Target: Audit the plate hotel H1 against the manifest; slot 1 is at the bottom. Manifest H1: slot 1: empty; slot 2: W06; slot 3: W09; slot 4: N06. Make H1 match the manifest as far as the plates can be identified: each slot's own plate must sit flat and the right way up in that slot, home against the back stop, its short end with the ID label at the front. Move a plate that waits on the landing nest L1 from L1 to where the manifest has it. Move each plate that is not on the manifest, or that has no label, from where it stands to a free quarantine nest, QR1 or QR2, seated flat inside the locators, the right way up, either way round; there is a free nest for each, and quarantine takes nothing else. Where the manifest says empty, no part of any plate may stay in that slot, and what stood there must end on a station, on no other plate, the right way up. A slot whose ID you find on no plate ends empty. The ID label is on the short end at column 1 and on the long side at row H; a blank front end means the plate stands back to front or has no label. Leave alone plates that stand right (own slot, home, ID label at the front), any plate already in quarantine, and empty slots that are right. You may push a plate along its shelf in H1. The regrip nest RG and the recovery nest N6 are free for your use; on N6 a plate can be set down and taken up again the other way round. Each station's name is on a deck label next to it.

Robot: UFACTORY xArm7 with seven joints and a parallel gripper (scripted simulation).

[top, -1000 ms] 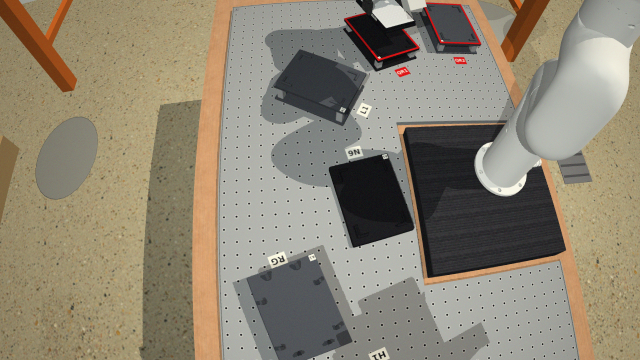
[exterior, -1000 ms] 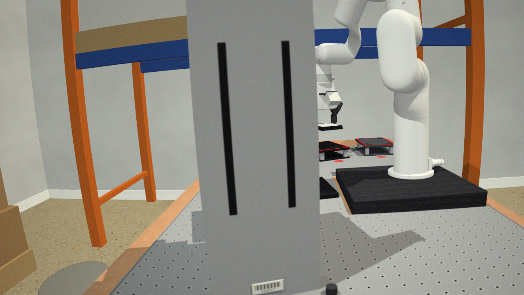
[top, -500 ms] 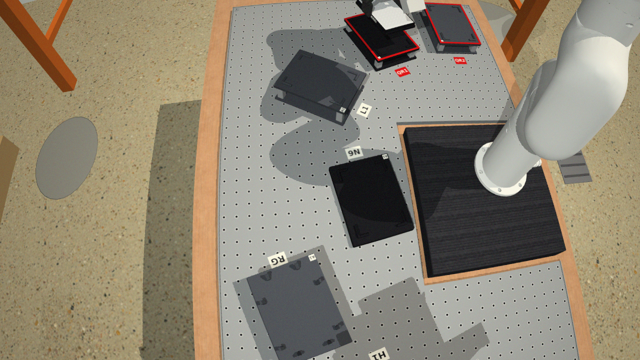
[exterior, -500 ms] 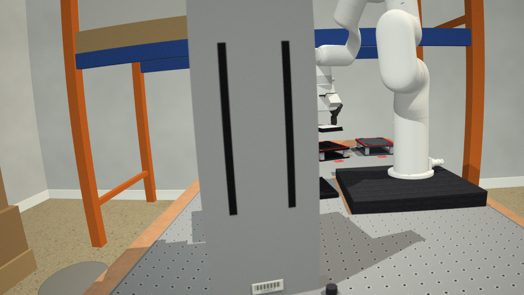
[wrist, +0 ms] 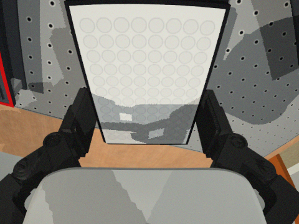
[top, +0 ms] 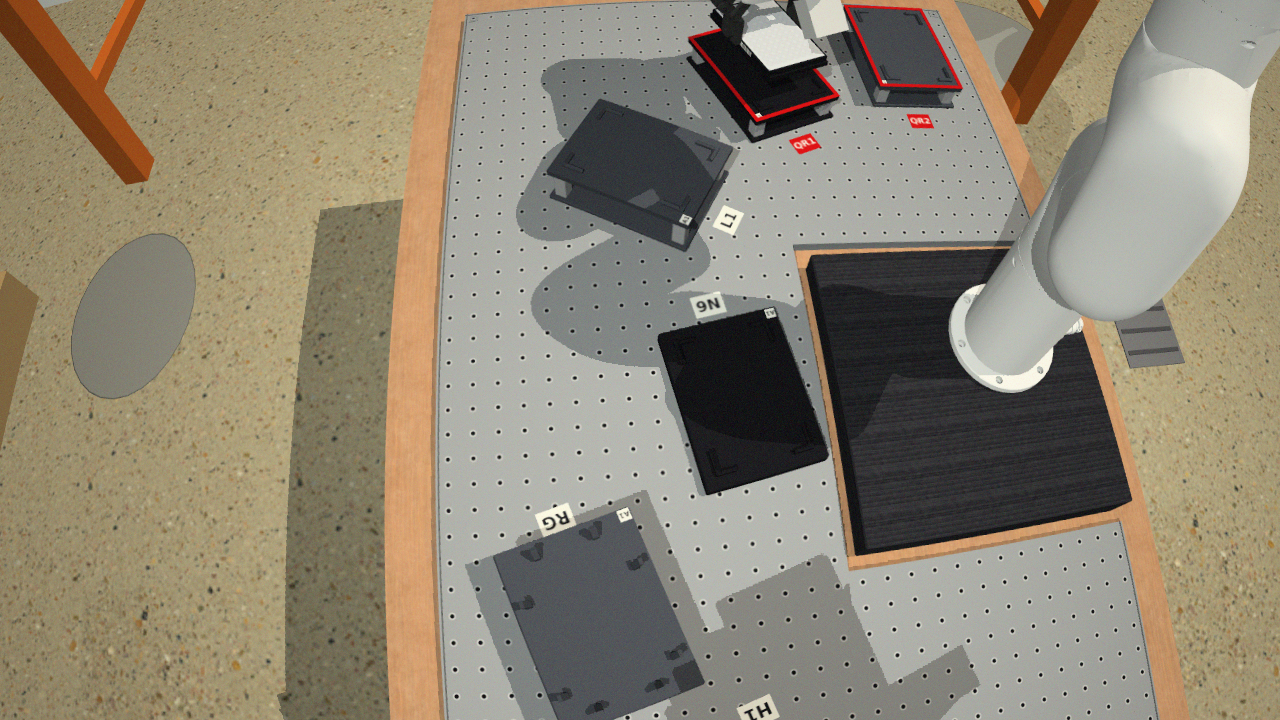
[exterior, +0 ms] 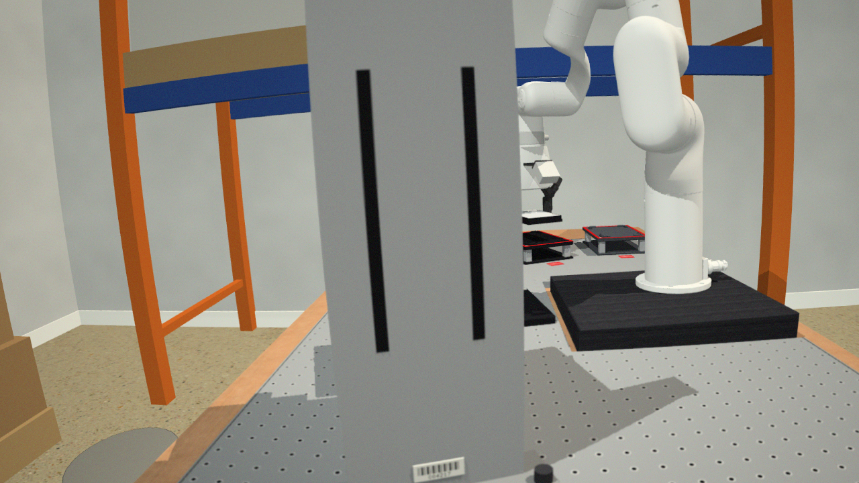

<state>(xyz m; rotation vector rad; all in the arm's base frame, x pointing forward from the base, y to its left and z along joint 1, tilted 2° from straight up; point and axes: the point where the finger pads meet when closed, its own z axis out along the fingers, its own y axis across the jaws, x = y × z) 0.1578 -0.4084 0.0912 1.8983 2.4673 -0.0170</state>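
My gripper is now 1 cm to the right of the quarantine nest QR1 and 7 cm above it. From my hand the other things lie so: white well plate (1 cm to the left, 1 cm below); then landing nest L1 (18 cm ahead, 14 cm to the left, 6 cm below); then quarantine nest QR2 (21 cm behind, 2 cm to the right, 7 cm below).
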